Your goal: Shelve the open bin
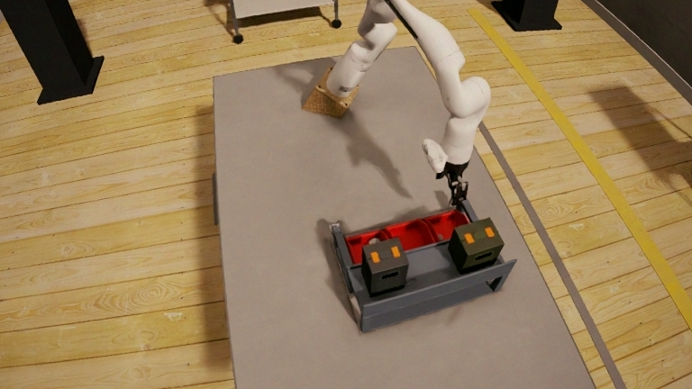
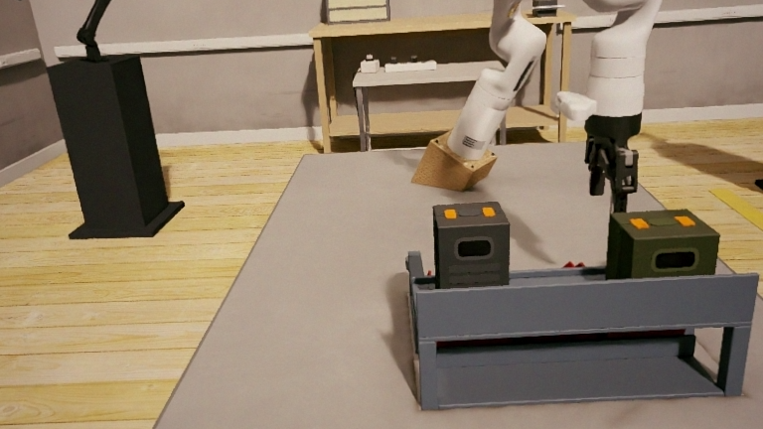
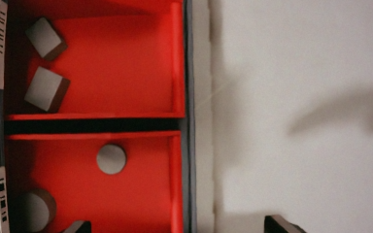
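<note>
Right now the grey round part is 6 cm ahead of my hand, 2 cm to the right of it and 14 cm below it. The rest, counted from my hand: dark grey box (19 cm ahead, 21 cm to the right, 1 cm above); green box (18 cm ahead, 2 cm to the left, 1 cm below); grey shelf (12 cm ahead, 10 cm to the right, 9 cm below).
</note>
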